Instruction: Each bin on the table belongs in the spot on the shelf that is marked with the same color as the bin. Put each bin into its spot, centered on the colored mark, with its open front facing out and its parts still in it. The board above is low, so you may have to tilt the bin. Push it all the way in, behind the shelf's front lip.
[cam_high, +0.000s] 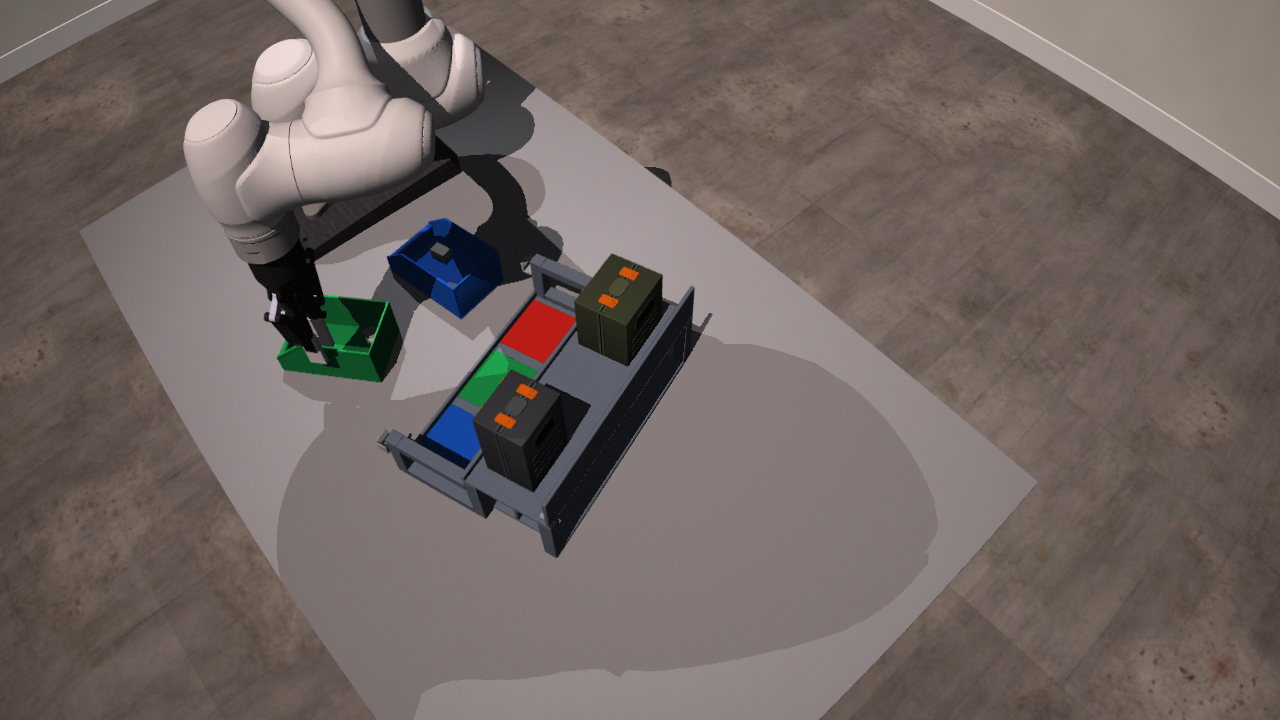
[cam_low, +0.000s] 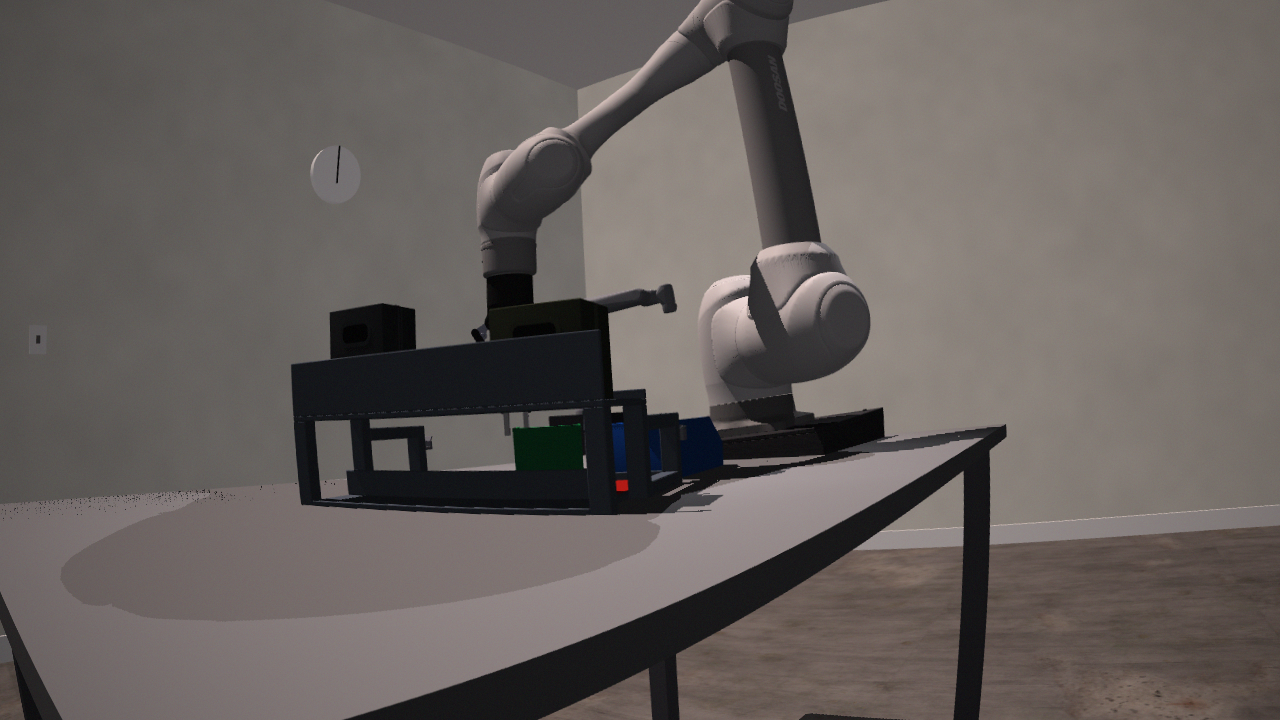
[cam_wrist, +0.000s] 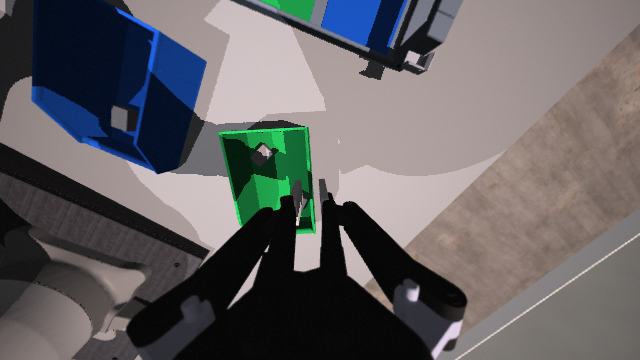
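My gripper is now 3 cm past the green bin, 4 cm to the right of it and 6 cm above it. From my hand the other things lie so: olive case (31 cm ahead, 32 cm to the left, 5 cm above); then black case (37 cm ahead, 10 cm to the left, 7 cm above); then blue bin (3 cm behind, 25 cm to the left, 6 cm below).
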